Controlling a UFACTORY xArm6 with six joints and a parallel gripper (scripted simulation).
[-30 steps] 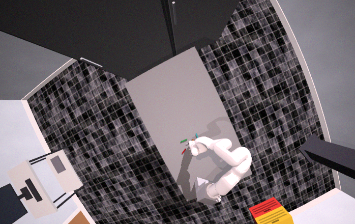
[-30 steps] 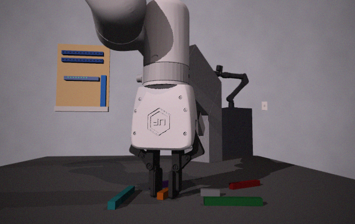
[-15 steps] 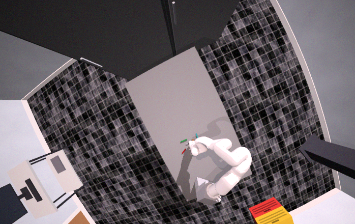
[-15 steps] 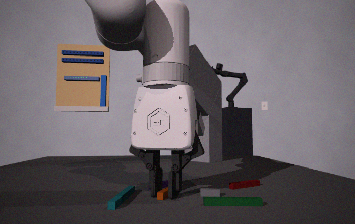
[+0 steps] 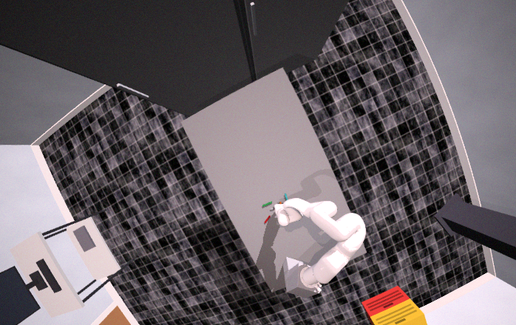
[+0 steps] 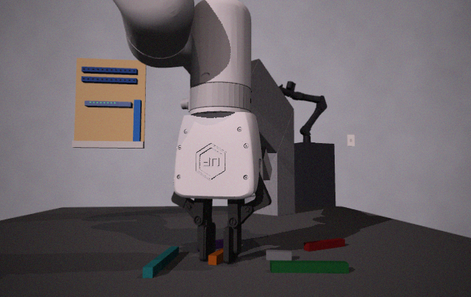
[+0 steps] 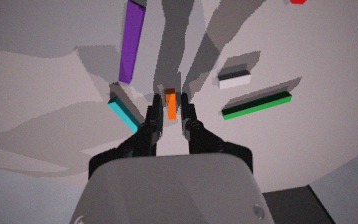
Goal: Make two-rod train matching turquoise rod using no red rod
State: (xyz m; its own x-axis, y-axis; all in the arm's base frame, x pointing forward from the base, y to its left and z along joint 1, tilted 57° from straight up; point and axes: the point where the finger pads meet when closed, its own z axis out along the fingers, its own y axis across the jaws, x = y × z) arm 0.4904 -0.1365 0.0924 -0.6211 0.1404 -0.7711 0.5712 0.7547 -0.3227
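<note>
Now: the orange rod 2 cm below my hand. Also, from my hand: turquoise rod: 6 cm to the right, 2 cm below, 1 cm behind; grey rod: 7 cm to the left, 2 cm below, 2 cm ahead; purple rod: 7 cm behind, 2 cm to the left, 2 cm below.
</note>
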